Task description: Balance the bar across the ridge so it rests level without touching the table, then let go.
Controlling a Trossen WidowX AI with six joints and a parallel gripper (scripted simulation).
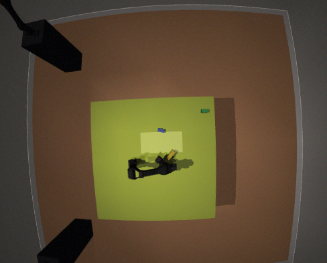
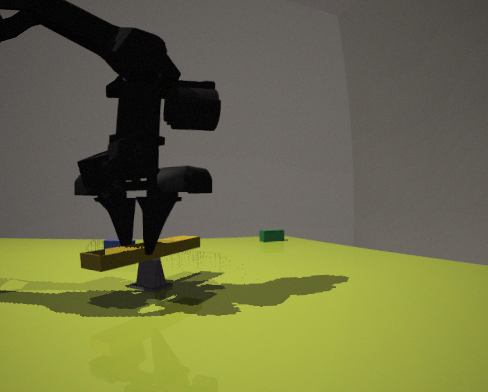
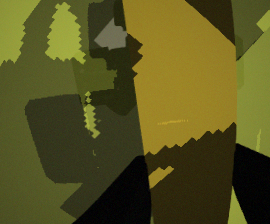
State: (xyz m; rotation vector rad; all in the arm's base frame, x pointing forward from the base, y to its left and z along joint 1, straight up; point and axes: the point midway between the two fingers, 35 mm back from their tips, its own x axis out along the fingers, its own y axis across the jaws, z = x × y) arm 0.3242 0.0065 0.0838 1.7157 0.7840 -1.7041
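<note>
Now: the yellow bar 2 cm ahead of my gripper tip and 2 cm to the left of it. From my gripper tip the other things lie so: blue block: 3 cm behind, 31 cm to the left, 3 cm below; then green block: 42 cm ahead, 49 cm to the left, 3 cm below.
</note>
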